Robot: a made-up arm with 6 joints.
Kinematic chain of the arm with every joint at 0, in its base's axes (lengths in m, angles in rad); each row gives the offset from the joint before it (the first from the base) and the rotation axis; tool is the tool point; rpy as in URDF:
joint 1: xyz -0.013 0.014 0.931 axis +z
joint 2: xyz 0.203 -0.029 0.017 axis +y
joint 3: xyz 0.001 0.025 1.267 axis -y
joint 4: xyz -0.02 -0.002 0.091 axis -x
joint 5: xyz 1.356 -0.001 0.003 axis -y
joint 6: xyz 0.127 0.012 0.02 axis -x
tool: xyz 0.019 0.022 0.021 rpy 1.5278 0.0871 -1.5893
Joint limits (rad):
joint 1: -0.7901..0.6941
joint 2: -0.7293..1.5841
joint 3: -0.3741..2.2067
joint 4: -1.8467..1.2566
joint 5: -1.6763..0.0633
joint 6: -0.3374..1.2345
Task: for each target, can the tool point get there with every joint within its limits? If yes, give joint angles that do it. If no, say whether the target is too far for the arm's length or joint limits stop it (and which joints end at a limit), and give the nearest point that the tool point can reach.
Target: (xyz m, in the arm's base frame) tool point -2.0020 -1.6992 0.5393
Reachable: no: joint limits stop it (at a limit: joint 1, joint 2, joint 3, joint 5, joint 6) | nearest point -1.6375 -1.3478 2.0433 | short by 1.587 m
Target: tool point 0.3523 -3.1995 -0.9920
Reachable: no: too far | nearest point 1.4092 -1.6042 -0.2924 | short by 2.037 m
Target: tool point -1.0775 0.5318 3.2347
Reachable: yes | joints -0.4263 -0.2810 2.0018 -0.5119 -0.4618 -0.1371
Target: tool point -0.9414 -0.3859 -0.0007
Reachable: no: joint limits stop it (at a limit: joint 1, joint 2, joint 3, joint 5) | nearest point 0.5742 -0.7032 -0.3183 | short by 1.581 m
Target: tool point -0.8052 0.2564 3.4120
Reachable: yes | joints -0.1866 -0.2318 1.8567 -0.6475 -0.9541 0.8826
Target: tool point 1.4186 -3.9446 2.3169
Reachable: no: too far | nearest point 1.8240 -2.0000 1.9020 | short by 2.029 m
